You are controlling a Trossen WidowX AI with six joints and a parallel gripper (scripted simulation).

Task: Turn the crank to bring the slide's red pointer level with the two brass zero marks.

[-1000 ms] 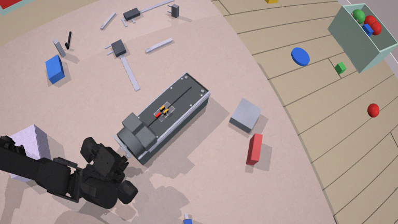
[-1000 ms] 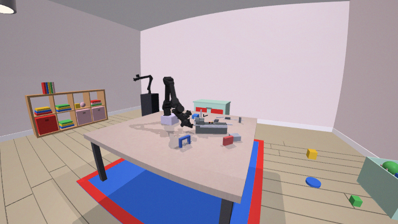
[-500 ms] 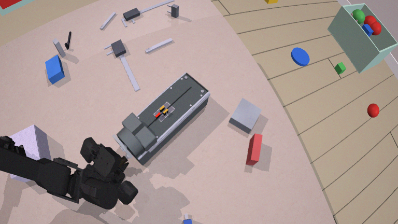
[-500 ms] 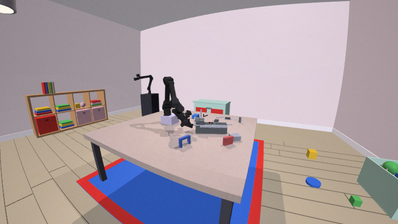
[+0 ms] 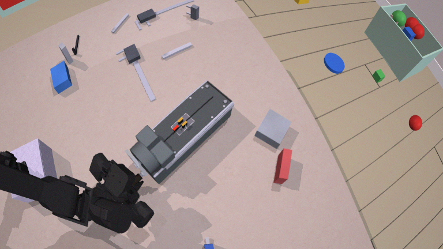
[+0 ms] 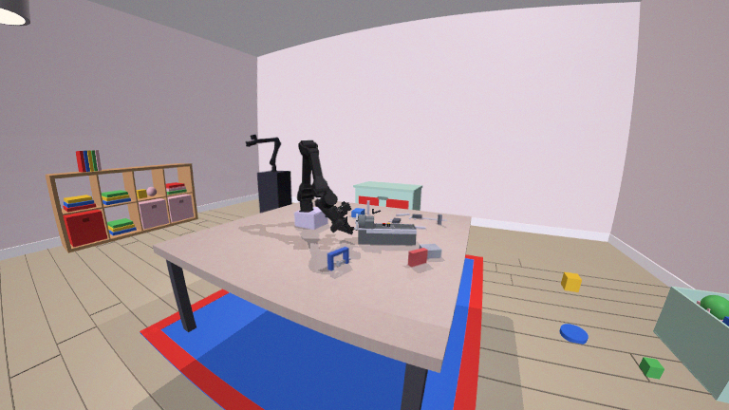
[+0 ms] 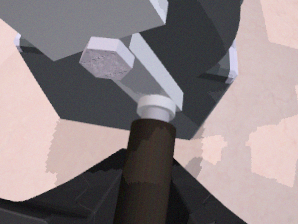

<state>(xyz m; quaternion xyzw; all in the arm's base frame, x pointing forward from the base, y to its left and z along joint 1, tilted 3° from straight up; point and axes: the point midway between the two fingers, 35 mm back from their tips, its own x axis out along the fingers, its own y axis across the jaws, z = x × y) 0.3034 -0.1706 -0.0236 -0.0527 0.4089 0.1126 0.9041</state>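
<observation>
Right now the dark brown crank handle is 2 cm behind my gripper tip and 2 cm above it. From my gripper tip the other things lie so: red pointer (14 cm ahead, 5 cm to the left, 4 cm above); red block (31 cm ahead, 15 cm to the right, 1 cm below); grey block (36 cm ahead, 5 cm to the right, 2 cm below).
</observation>
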